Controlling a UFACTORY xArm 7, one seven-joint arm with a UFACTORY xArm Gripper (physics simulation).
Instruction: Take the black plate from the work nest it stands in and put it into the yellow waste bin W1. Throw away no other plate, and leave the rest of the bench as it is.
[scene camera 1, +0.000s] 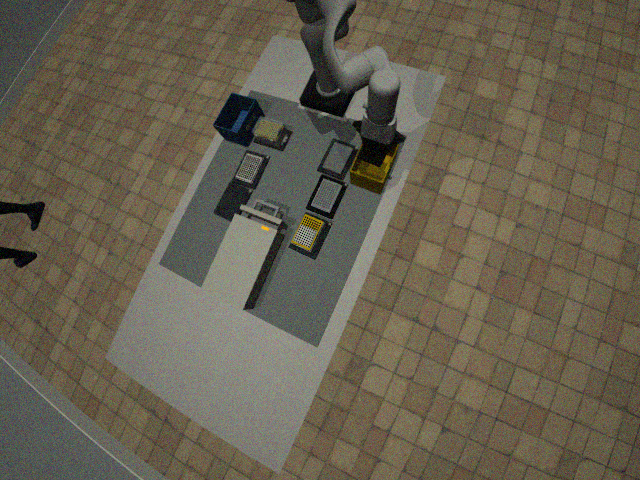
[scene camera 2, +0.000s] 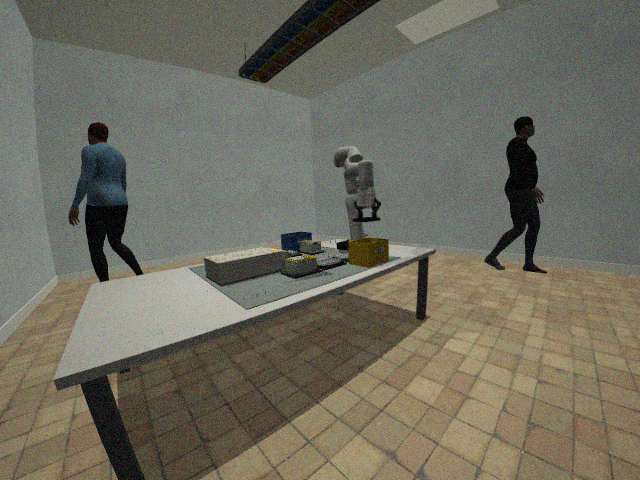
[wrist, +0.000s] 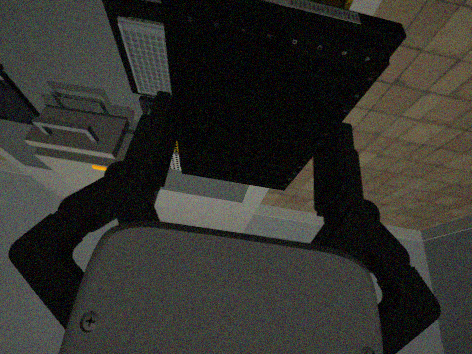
Scene:
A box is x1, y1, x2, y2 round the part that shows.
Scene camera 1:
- my gripper: [352, 110, 404, 151]
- yellow-and-white rack: [291, 214, 325, 253]

